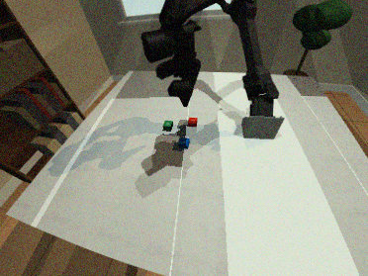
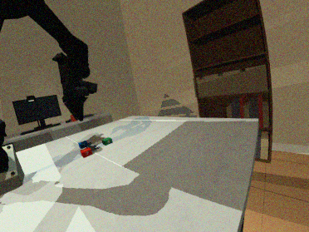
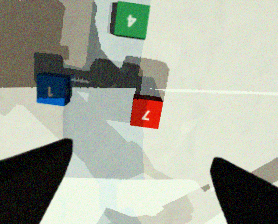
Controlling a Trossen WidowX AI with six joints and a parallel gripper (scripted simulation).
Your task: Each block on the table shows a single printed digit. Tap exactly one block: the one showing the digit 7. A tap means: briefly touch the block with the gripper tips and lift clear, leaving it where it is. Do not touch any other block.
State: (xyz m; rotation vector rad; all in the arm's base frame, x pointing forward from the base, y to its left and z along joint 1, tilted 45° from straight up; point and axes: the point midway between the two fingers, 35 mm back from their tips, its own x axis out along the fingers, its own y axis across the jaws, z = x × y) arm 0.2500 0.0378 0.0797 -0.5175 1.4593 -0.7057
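My gripper tip is 12 cm above the red block, 1 cm to the left of it and 1 cm past it. The rest, counted from my gripper tip: green block (12 cm below, 9 cm ahead, 1 cm to the left); blue block (12 cm below, 10 cm to the left, 1 cm ahead).
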